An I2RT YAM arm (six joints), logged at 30 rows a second.
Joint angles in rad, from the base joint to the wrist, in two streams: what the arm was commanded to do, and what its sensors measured. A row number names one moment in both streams.
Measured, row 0:
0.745 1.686 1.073 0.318 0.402 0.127
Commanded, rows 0 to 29:
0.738 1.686 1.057 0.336 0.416 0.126
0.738 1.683 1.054 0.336 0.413 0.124
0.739 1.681 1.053 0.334 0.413 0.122
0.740 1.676 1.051 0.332 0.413 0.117
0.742 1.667 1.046 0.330 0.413 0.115
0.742 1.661 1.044 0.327 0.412 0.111
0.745 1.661 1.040 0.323 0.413 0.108
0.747 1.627 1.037 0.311 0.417 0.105
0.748 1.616 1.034 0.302 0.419 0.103
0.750 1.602 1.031 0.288 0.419 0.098
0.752 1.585 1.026 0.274 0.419 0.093
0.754 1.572 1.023 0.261 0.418 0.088
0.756 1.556 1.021 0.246 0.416 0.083
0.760 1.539 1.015 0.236 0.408 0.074
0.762 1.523 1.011 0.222 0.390 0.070
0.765 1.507 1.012 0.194 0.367 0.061
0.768 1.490 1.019 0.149 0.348 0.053
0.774 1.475 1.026 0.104 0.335 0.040
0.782 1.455 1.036 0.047 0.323 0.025
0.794 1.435 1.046 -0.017 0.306 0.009
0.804 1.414 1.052 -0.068 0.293 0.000
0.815 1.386 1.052 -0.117 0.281 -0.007
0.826 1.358 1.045 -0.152 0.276 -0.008
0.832 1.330 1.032 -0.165 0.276 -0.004
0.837 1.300 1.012 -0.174 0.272 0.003
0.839 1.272 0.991 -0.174 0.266 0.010
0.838 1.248 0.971 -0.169 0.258 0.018
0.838 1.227 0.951 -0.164 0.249 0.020
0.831 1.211 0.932 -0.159 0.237 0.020
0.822 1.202 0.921 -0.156 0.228 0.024
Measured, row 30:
0.832 1.226 0.965 -0.100 0.265 0.022
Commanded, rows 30 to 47:
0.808 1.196 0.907 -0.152 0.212 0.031
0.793 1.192 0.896 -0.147 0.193 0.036
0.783 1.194 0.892 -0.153 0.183 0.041
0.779 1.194 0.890 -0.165 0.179 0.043
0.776 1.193 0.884 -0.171 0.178 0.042
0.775 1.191 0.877 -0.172 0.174 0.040
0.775 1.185 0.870 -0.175 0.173 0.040
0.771 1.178 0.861 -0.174 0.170 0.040
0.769 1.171 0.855 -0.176 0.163 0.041
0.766 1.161 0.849 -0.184 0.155 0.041
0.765 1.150 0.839 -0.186 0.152 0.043
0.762 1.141 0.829 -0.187 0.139 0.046
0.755 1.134 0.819 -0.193 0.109 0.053
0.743 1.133 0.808 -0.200 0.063 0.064
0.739 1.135 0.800 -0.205 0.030 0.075
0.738 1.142 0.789 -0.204 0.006 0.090
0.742 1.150 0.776 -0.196 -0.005 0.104
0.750 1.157 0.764 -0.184 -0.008 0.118
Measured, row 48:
0.748 1.150 0.799 -0.168 0.070 0.069
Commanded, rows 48 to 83:
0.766 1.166 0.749 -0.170 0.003 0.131
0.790 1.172 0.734 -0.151 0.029 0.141
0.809 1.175 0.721 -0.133 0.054 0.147
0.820 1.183 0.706 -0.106 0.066 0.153
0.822 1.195 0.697 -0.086 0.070 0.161
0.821 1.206 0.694 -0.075 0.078 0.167
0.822 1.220 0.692 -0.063 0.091 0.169
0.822 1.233 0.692 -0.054 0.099 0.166
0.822 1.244 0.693 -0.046 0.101 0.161
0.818 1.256 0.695 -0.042 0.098 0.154
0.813 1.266 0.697 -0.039 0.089 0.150
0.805 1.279 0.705 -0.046 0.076 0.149
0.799 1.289 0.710 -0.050 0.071 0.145
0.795 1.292 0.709 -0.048 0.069 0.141
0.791 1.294 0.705 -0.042 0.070 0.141
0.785 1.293 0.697 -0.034 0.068 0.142
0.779 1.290 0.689 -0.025 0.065 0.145
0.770 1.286 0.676 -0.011 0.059 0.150
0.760 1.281 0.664 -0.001 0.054 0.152
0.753 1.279 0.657 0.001 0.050 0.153
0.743 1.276 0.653 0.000 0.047 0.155
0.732 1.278 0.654 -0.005 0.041 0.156
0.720 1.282 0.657 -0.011 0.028 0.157
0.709 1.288 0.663 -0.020 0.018 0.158
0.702 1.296 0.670 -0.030 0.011 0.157
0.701 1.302 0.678 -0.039 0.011 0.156
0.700 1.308 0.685 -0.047 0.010 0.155
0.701 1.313 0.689 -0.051 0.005 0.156
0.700 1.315 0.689 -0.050 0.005 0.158
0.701 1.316 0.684 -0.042 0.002 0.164
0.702 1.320 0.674 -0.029 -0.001 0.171
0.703 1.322 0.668 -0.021 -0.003 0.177
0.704 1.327 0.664 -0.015 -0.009 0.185
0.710 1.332 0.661 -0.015 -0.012 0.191
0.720 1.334 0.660 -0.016 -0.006 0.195
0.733 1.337 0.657 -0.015 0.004 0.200
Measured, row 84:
0.714 1.323 0.669 -0.024 0.007 0.171
